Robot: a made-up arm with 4 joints.
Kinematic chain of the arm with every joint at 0, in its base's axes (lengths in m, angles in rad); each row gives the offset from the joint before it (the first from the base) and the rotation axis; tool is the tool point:
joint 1: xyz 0 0 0.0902 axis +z
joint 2: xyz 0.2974 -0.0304 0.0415 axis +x
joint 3: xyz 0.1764 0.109 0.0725 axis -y
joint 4: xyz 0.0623 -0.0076 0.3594 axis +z
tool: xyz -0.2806 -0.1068 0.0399
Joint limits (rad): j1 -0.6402..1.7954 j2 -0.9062..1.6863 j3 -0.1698..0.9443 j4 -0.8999..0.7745
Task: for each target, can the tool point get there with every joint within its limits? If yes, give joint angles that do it. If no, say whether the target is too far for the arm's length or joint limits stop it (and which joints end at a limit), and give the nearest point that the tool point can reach.
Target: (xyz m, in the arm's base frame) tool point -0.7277 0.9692 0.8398
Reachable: no: too far | nearest point -0.3213 0.4279 0.5605 | short by 0.732 m
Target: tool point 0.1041 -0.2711 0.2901
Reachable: yes | joints 0.1544 1.3059 0.5563 -0.3140
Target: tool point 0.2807 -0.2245 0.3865
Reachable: yes | joints 0.4547 0.7751 0.3150 0.0971
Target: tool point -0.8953 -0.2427 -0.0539
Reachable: no: joint limits stop it (at a limit: joint 1, joint 2, joint 4) | nearest point -0.4718 0.0727 0.1795 | short by 0.577 m
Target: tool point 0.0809 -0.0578 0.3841
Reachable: yes | joints 0.5489 0.6647 0.6733 -0.3844
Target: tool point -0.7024 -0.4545 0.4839
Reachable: no: joint limits stop it (at a limit: joint 1, joint 2, joint 4) | nearest point -0.1417 -0.4106 0.3437 | short by 0.580 m
